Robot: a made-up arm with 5 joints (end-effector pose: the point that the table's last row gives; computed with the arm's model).
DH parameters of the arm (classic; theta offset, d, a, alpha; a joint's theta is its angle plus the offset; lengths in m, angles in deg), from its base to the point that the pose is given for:
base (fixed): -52 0.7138 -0.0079 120.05
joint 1: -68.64 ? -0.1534 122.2
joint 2: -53.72 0.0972 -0.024 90
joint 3: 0 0.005 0.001 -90
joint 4: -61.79 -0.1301 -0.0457 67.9
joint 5: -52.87 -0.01 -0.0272 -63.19
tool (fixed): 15.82 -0.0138 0 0
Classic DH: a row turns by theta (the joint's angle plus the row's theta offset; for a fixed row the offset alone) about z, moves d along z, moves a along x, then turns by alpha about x.
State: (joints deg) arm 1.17 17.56 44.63 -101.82 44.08
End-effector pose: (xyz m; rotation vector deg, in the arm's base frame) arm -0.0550 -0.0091 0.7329 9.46 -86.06 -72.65
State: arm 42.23 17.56 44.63 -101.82 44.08
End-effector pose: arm -0.0599 0.0154 0.7135 -11.74 -126.21 -65.34
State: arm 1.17 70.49 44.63 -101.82 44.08
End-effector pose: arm -0.1380 -0.0094 0.6509 -22.07 -39.80 -64.21
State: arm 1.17 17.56 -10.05 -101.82 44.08
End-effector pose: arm -0.1568 -0.1134 0.7650 -44.72 -103.79 -98.24
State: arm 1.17 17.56 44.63 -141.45 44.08
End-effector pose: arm -0.0481 -0.0163 0.7830 42.19 -93.12 -100.78
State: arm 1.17 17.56 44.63 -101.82 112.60
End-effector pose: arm -0.0603 -0.0423 0.7343 -66.84 -112.21 -64.61
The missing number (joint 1, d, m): 0.1208
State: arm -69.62 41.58 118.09 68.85 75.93
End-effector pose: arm -0.0761 0.0027 0.7560 67.64 -108.62 101.37
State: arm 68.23 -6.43 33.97 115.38 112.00
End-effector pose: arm -0.2098 0.0603 0.7309 -99.47 59.04 72.41
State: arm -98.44 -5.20 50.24 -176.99 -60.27
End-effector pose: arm 0.0688 -0.1540 0.7136 -108.57 -22.91 59.52
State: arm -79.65 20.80 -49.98 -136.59 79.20
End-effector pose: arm -0.0244 -0.3064 0.7255 -79.03 -74.10 -78.91
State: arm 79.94 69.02 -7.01 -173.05 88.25
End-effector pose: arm -0.2001 0.0618 0.7091 52.73 82.51 40.81
